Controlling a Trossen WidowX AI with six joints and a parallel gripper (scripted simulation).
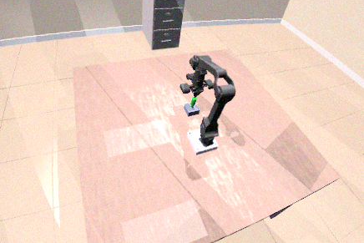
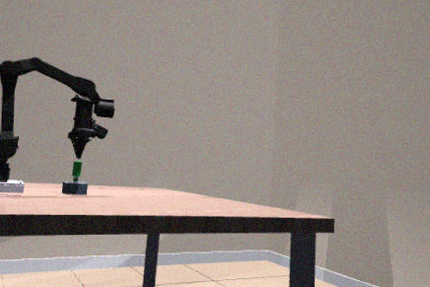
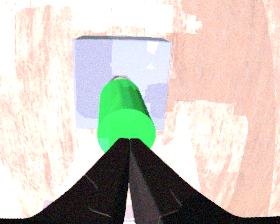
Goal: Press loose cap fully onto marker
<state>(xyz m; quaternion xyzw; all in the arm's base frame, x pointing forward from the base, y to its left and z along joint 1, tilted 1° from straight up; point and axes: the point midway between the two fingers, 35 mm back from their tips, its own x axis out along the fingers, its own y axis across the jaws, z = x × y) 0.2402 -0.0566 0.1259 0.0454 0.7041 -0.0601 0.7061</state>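
Right now the green cap is 4 cm below my gripper tip.
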